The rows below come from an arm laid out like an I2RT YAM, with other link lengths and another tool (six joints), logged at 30 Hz.
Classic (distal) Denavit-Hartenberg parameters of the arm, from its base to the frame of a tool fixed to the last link. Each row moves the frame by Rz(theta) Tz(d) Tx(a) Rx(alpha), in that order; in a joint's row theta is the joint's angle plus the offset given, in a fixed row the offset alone. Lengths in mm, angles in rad.
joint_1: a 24.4  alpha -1.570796  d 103.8  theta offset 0
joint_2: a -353.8  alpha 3.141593  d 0  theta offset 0
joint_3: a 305.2  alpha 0  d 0  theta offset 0.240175
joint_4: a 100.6  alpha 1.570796  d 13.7  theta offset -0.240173
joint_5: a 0  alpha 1.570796  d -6.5  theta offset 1.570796
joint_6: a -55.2  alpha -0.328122  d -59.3  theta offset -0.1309
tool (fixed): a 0  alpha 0  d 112  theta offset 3.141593
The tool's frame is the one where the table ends.
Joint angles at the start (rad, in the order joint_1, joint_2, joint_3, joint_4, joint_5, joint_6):
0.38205 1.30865 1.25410 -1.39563 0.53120 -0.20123
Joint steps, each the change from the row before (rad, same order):
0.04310 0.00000 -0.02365 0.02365 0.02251 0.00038
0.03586 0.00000 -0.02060 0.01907 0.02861 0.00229
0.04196 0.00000 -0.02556 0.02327 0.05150 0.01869
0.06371 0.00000 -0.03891 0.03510 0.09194 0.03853
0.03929 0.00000 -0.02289 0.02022 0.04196 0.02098
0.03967 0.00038 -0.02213 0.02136 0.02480 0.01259
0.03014 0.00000 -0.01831 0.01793 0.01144 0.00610
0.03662 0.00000 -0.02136 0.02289 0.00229 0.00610
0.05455 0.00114 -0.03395 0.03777 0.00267 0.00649
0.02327 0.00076 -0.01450 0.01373 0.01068 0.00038
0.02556 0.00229 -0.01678 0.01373 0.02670 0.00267
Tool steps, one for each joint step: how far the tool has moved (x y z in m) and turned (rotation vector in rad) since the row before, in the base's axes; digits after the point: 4 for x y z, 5 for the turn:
-0.0017 0.0075 -0.0074 -0.02044 -0.00894 0.04007
-0.0016 0.0057 -0.0065 -0.02558 -0.01181 0.03052
-0.0014 0.0065 -0.0085 -0.03983 -0.03030 0.02066
-0.0021 0.0094 -0.0131 -0.06520 -0.06236 0.02335
-0.0023 0.0062 -0.0075 -0.02690 -0.03177 0.01931
-0.0031 0.0068 -0.0071 -0.01467 -0.02011 0.02806
-0.0030 0.0052 -0.0057 -0.00617 -0.00984 0.02466
-0.0042 0.0068 -0.0067 0.00240 -0.00572 0.03217
-0.0067 0.0099 -0.0108 0.00338 -0.00690 0.04979
-0.0029 0.0032 -0.0045 -0.00842 -0.00654 0.02181
-0.0027 0.0027 -0.0055 -0.02072 -0.01662 0.02087

